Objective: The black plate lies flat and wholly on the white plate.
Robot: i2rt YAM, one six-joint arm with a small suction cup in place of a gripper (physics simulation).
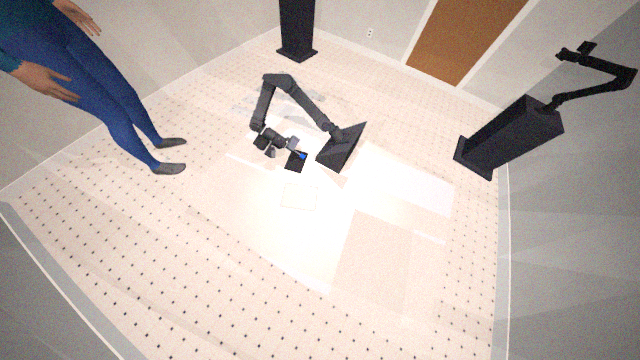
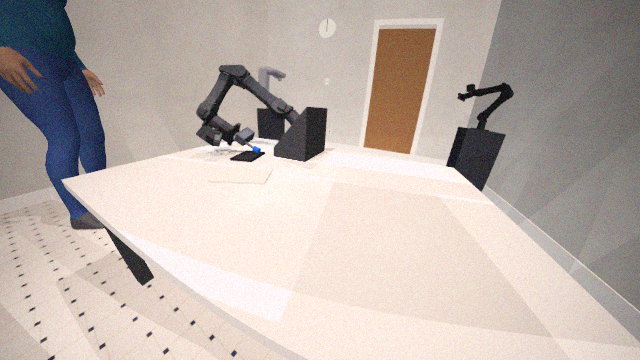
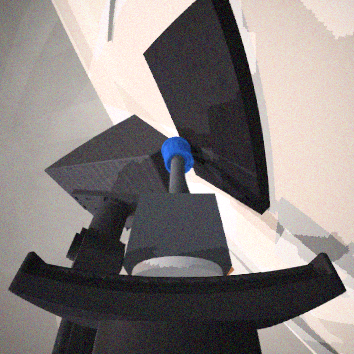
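Seen in the pictures: hand, tool point: (image 1: 304, 157) (image 2: 259, 151) (image 3: 177, 148); arm's base, link origin: (image 1: 340, 140) (image 2: 301, 126) (image 3: 115, 201).
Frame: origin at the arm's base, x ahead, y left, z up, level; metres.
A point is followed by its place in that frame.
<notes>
The black plate (image 1: 294, 162) {x 0.209, y -0.151, z -0.121 m} (image 2: 246, 156) {x 0.216, y -0.137, z -0.121 m} (image 3: 204, 81) {x 0.226, y -0.164, z -0.121 m} is a thin dark square, low over the table top and close to the arm's base. My suction cup (image 1: 302, 156) (image 2: 256, 149) (image 3: 176, 152) has a blue tip. It is pressed onto the plate near one corner, with the arm reaching in from the left. I cannot tell whether the plate is lifted off the table. The white plate (image 1: 299, 196) {x 0.353, y -0.001, z -0.125 m} (image 2: 241, 176) {x 0.372, y 0.015, z -0.125 m} is a pale flat square lying on the table just in front of the black plate. It is apart from it and nothing lies on it.
The arm's dark wedge-shaped base (image 1: 339, 148) {x 0.077, y 0.035, z 0.032 m} (image 2: 304, 133) {x 0.106, y 0.083, z -0.013 m} stands right beside the black plate. A person in blue (image 1: 111, 101) (image 2: 89, 116) stands at the left. A black pedestal (image 1: 506, 135) (image 2: 473, 155) with another arm stands at the right, and a second pedestal (image 1: 296, 26) stands at the back.
</notes>
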